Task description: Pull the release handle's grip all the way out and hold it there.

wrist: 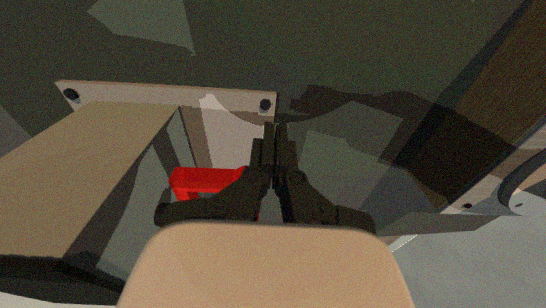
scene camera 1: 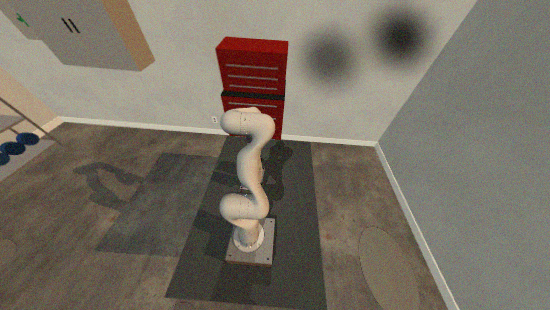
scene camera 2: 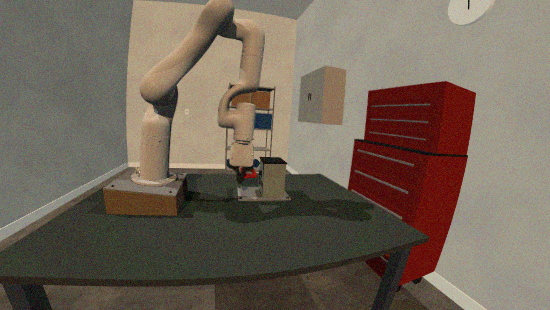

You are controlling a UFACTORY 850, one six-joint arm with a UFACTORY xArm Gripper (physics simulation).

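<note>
The release handle (scene camera 2: 250, 173) (wrist: 207, 179) is red and sticks out from the side of a beige box (scene camera 2: 274, 179) (wrist: 85, 165) that stands on a pale base plate (scene camera 2: 248, 192) (wrist: 120, 93). In the wrist view one side arm of the handle shows, and its grip is mostly hidden behind the left finger. My gripper (scene camera 2: 240, 180) (wrist: 273, 136) points down and is shut, with its fingertips together and nothing visible between them. It is right at the handle, over the plate's outer edge. The arm hides the handle in scene camera 1.
The dark table (scene camera 2: 200, 245) carries the arm's wooden base block (scene camera 2: 141, 201) on the side of the gripper away from the box. A red tool cabinet (scene camera 1: 254, 55) (scene camera 2: 400, 120) stands beyond the table. A wall cabinet (scene camera 2: 334, 95) and a shelf rack are farther back.
</note>
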